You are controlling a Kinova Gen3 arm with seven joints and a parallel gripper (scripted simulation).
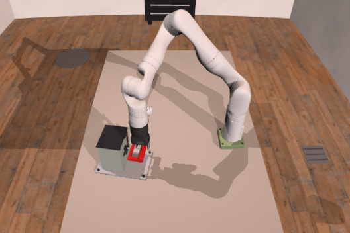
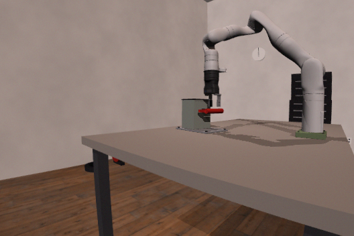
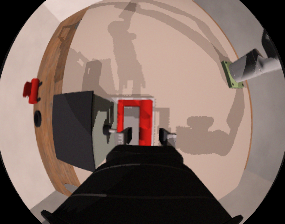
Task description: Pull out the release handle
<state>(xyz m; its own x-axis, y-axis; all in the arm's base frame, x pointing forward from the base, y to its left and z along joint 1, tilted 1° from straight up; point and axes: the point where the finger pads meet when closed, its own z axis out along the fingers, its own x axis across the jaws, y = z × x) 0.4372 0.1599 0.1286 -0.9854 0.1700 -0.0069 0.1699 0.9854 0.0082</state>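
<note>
Now: hand 90 mm short of the grey baseplate, 20 mm to the left of it and 140 mm above it.
</note>
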